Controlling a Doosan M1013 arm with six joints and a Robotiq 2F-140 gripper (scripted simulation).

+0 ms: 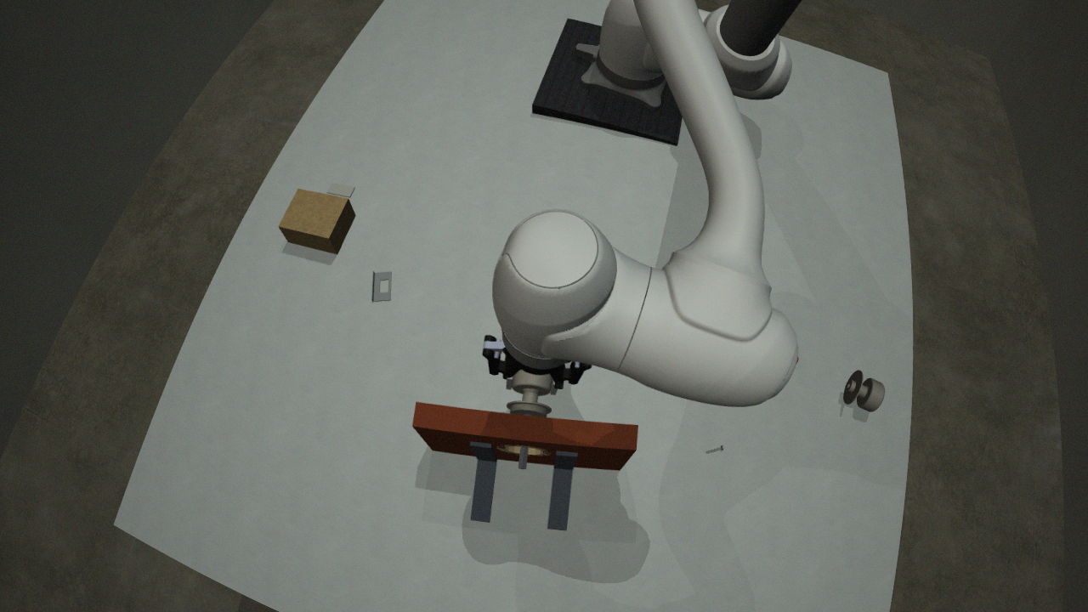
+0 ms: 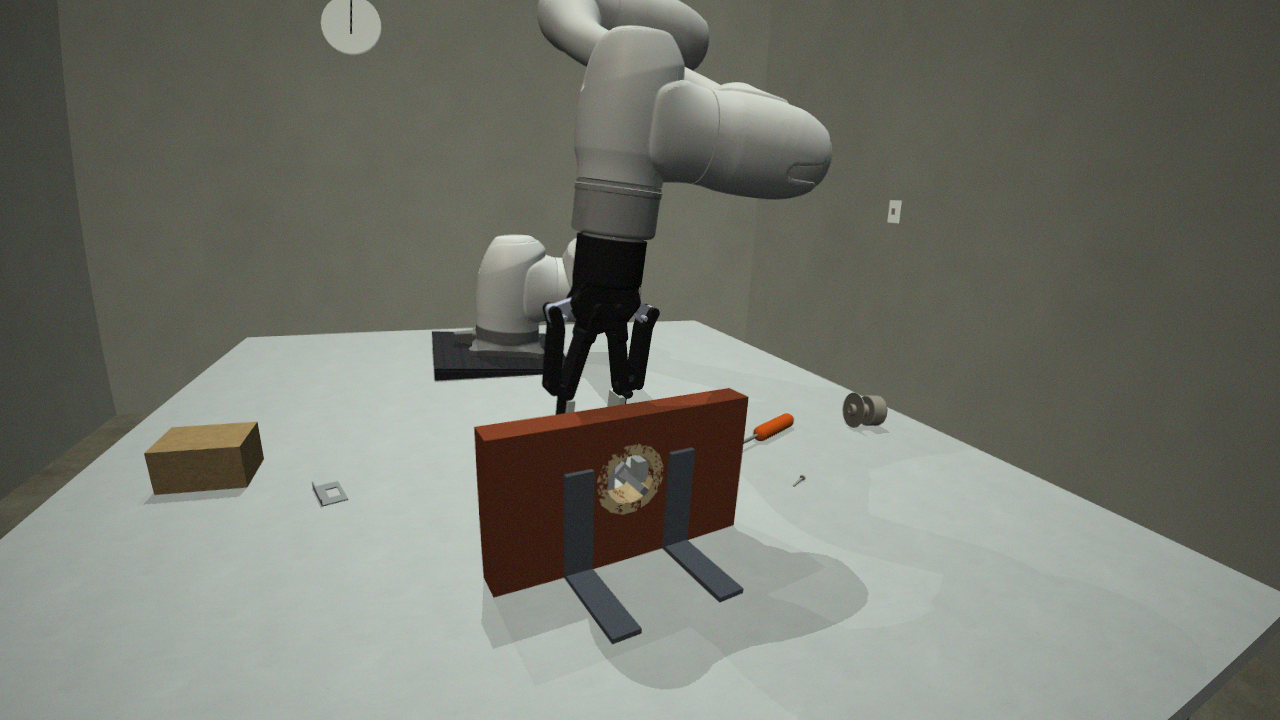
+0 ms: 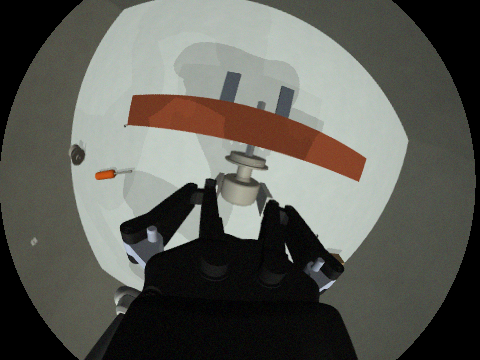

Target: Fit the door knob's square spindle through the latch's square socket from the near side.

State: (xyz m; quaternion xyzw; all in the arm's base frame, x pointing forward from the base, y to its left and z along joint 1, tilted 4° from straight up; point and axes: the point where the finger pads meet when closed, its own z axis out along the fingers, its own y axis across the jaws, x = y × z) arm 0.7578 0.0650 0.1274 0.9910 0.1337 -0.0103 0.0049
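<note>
Right now the square socket is 8 cm ahead of my hand, 2 cm to the left of it and 3 cm below it. The rest, counted from my hand: cardboard box (16 cm behind, 51 cm to the right, 9 cm below); then red-brown wood panel (8 cm ahead, 2 cm to the left, 3 cm below); then orange-handled screwdriver (18 cm behind, 33 cm to the left, 11 cm below).
</note>
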